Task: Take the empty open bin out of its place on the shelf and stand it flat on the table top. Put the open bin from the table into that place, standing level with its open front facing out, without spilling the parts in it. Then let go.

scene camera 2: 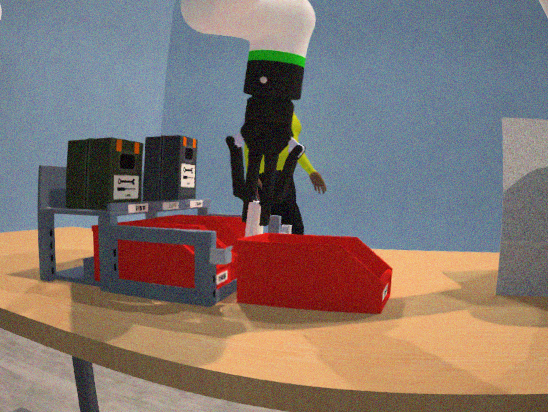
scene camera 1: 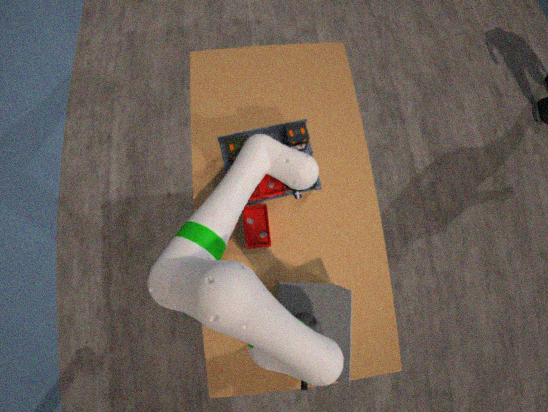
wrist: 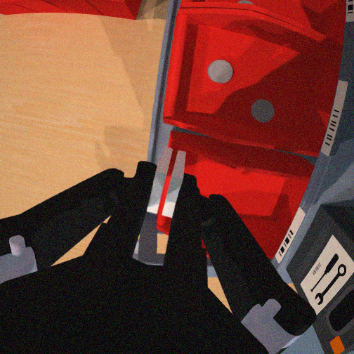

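The empty open bin (wrist: 250, 187) is red and sits in the end place of the grey shelf (scene camera 1: 267, 131) (scene camera 2: 205, 272) (wrist: 158, 90). My gripper (scene camera 2: 255, 217) (wrist: 171, 163) points down at the shelf's front. It is shut on the bin's front wall, with one fingertip outside and one inside; a thin red strip shows between the pads. The red open bin on the table (scene camera 1: 256, 226) (scene camera 2: 310, 272) (wrist: 65, 7) stands flat beside the shelf's other end. It holds grey round parts, seen from above. The arm hides the empty bin in scene camera 1.
Another red bin (wrist: 195, 100) with two grey discs sits beside the empty one. Dark boxes (scene camera 2: 127, 155) (scene camera 2: 187, 155) (wrist: 325, 280) stand on the upper shelf. A grey block (scene camera 1: 335, 305) (scene camera 2: 525, 220) stands near the arm's base. A person in yellow (scene camera 2: 305, 155) is behind the table.
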